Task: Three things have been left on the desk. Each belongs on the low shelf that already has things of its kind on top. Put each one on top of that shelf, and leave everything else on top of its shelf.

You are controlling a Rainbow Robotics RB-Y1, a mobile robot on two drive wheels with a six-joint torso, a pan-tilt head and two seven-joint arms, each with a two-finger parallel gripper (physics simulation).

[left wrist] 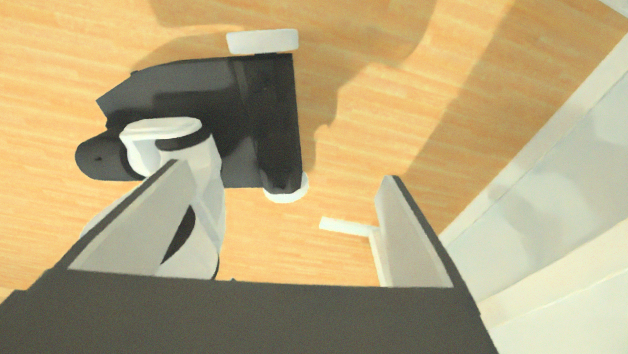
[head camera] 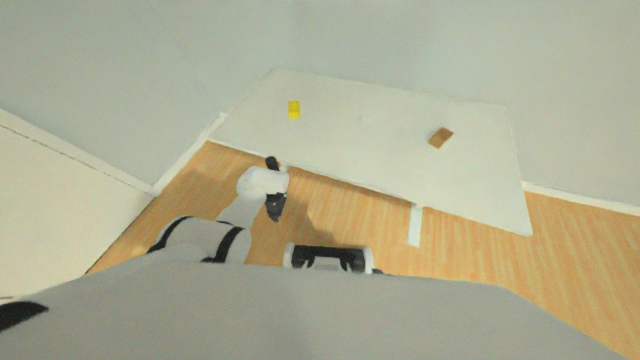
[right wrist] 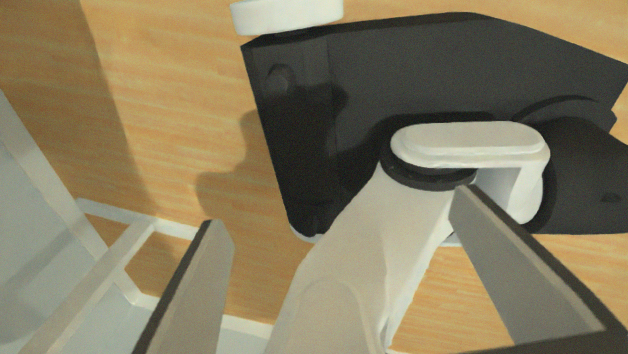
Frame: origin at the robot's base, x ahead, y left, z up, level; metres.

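Seen in the pictures: left gripper, fingertip midpoint: (left wrist: 287, 180) (head camera: 280, 209); right gripper, fingertip midpoint: (right wrist: 337, 218).
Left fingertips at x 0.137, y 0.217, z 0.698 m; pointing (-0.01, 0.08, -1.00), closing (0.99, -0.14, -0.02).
A point is followed by its place in that frame.
A yellow block (head camera: 294, 110) {x 0.710, y 0.221, z 0.765 m} lies on the white desk (head camera: 465, 185) {x 0.281, y -0.592, z 0.721 m} in the head view, towards its far left. A brown block (head camera: 441, 137) {x 0.515, y -0.528, z 0.771 m} lies on the desk's right part. A very faint whitish spot (head camera: 366, 119) {x 0.674, y -0.189, z 0.739 m} shows between them; I cannot tell its shape. My left arm (head camera: 262, 181) {x 0.118, y 0.198, z 0.981 m} is beside the desk's near left edge in the head view, with its fingers hard to make out. My left gripper (left wrist: 287, 180) {x 0.137, y 0.217, z 0.698 m} is open and empty. My right gripper (right wrist: 337, 218) {x -0.118, y -0.205, z 0.540 m} is open and empty, and hidden in the head view. No low shelf shows in any view.
My dark wheeled base (left wrist: 272, 115) {x 0.012, y 0.076, z 0.191 m} (right wrist: 425, 65) {x -0.233, y -0.166, z 0.169 m} stands on the wooden floor (head camera: 575, 240) {x 0.269, y -1.782, z 0.001 m}. White desk-frame bars (left wrist: 347, 227) (right wrist: 115, 211) lie low near the floor. Grey walls (head camera: 125, 60) {x 1.109, y 1.436, z 0.828 m} stand behind the desk, and a cream surface (head camera: 55, 200) {x 0.212, y 1.666, z 0.475 m} is at the left of the head view.
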